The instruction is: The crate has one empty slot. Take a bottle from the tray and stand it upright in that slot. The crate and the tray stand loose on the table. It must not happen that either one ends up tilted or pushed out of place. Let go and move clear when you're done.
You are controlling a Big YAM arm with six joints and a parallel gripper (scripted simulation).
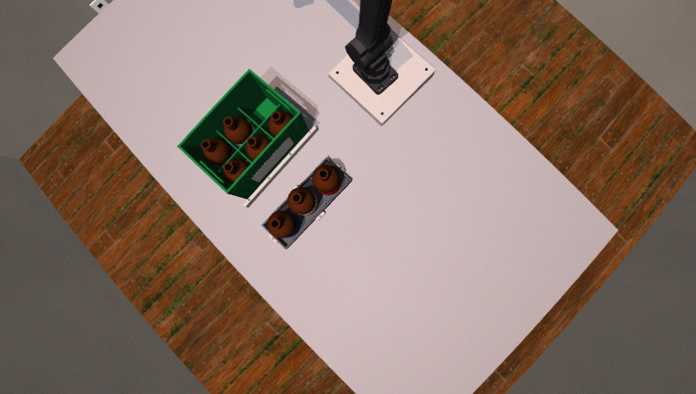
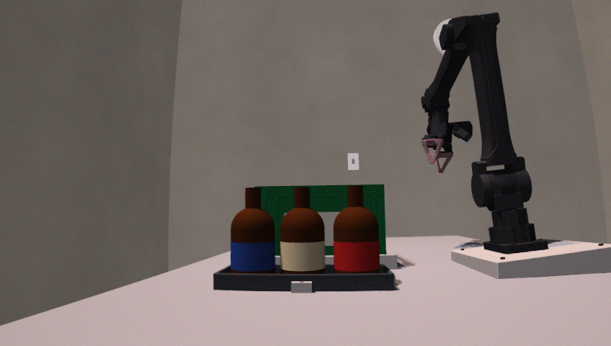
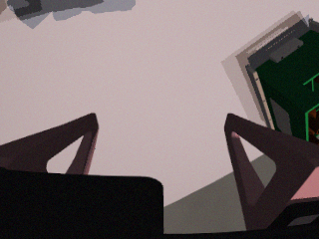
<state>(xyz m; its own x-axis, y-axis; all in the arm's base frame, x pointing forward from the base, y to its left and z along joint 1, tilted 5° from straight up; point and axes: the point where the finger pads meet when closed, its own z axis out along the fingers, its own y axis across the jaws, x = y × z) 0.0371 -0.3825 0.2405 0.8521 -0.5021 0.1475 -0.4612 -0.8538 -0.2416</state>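
The green crate lies 35 cm ahead of my hand, 31 cm to the left of it and 18 cm below it. From my hand the other things lie so: dark tray: 36 cm ahead, 54 cm to the left, 25 cm below.
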